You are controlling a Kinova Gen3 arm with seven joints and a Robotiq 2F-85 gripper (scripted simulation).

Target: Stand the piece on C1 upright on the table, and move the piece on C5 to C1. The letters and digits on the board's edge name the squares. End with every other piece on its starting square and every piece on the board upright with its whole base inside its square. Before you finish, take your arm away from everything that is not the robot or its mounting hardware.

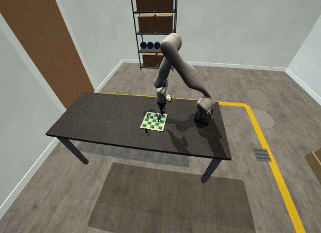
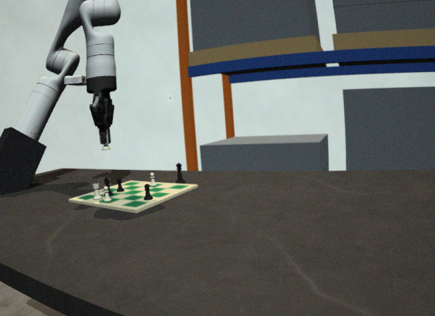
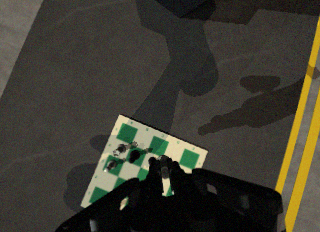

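My hand is 13 cm above the green-and-cream chessboard, 8 cm short of it and 2 cm to the left of it. Also, from my hand: white rook: 12 cm below, 9 cm to the right, 3 cm ahead; white bishop: 1 cm below; tall black piece: 14 cm ahead, 11 cm to the left, 11 cm below.
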